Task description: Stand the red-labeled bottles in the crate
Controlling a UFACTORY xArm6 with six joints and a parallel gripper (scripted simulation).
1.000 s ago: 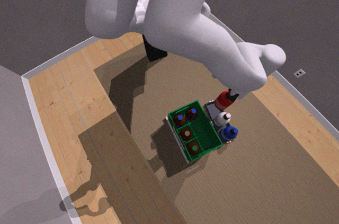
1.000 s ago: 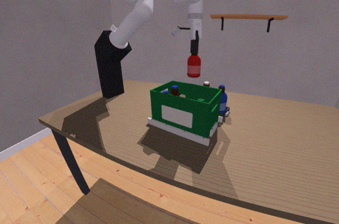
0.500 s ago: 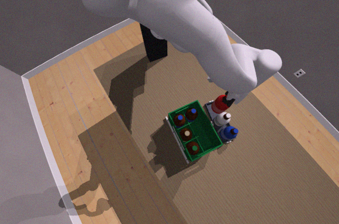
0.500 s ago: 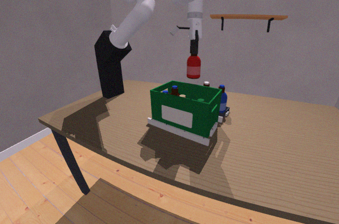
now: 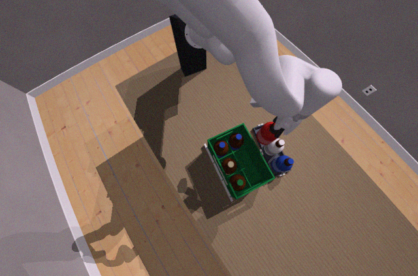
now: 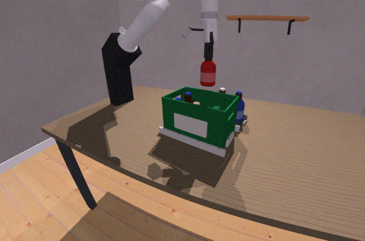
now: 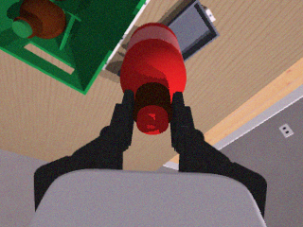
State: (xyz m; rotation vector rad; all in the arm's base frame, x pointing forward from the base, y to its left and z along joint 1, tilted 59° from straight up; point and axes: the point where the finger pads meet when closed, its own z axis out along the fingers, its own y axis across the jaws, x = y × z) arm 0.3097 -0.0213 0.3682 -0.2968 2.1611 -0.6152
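The red-labeled bottle lies 70 mm below my hand. Round my hand: green crate 250 mm below, 130 mm to the right, 50 mm behind; white-labeled bottle 250 mm below, 90 mm ahead, 20 mm to the left; blue-labeled bottle 250 mm below, 150 mm ahead, 40 mm to the right.
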